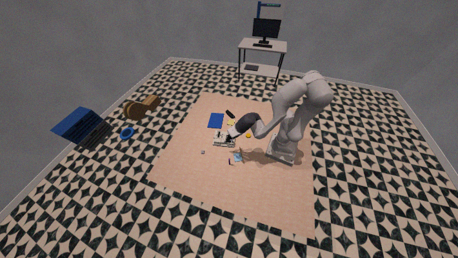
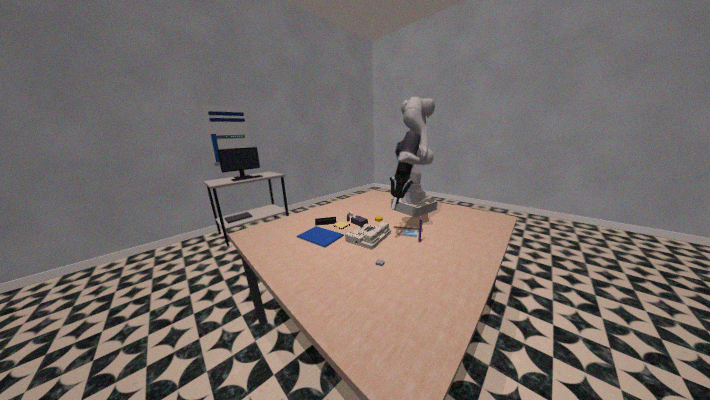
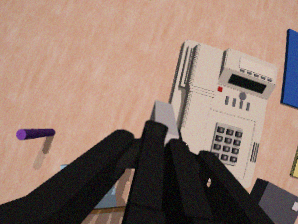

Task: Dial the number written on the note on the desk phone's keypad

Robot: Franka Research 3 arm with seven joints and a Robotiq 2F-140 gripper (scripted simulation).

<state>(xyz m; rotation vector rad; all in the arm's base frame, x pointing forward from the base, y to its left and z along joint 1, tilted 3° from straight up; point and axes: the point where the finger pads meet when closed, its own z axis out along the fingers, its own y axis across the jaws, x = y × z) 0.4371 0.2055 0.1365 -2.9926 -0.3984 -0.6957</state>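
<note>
Right now the handset is 160 mm below my hand, 70 mm ahead of it and 60 mm to the right of it. From my hand the other things lie so: small grey block (220 mm ahead, 200 mm below, 110 mm to the left); then pencil (190 mm below, 140 mm behind, 10 mm to the right); then purple pen (140 mm below, 110 mm to the left, 70 mm behind).
</note>
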